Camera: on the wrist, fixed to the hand. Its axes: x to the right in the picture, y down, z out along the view.
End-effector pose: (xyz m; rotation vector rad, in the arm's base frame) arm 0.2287 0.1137 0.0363 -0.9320 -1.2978 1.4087
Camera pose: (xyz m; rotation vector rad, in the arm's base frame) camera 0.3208 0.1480 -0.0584 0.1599 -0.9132 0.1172
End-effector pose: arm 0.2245 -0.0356 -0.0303 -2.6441 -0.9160 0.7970
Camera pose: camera 0.3299 -0.0999 0.0279 -1.0351 -1.9016 -0.0673
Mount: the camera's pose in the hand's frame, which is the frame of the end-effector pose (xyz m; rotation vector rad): 0.0044 0.0808 -0.1099 0.3483 0.4426 -1.5746
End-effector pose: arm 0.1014 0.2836 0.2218 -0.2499 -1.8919 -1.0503
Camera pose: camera 0.2124 0.2495 0.2935 1.7677 -1.5893 -1.4452
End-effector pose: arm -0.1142 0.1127 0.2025 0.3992 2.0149 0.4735
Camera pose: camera -0.2070 0.1672 0.2864 -1.1596 2.1443 -0.8328
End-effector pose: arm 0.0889 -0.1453 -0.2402 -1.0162 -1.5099 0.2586
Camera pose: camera 0.2227 -0.1372 -0.2657 0.5239 -1.3655 -0.7500
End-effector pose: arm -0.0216 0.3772 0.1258 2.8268 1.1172 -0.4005
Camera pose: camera 0.0599 0.3391 0.2284 -1.0584 -2.3468 -0.0287
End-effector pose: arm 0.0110 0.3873 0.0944 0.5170 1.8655 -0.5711
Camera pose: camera -0.0226 0.5182 0.1136 -0.8529 2.3319 -1.9164
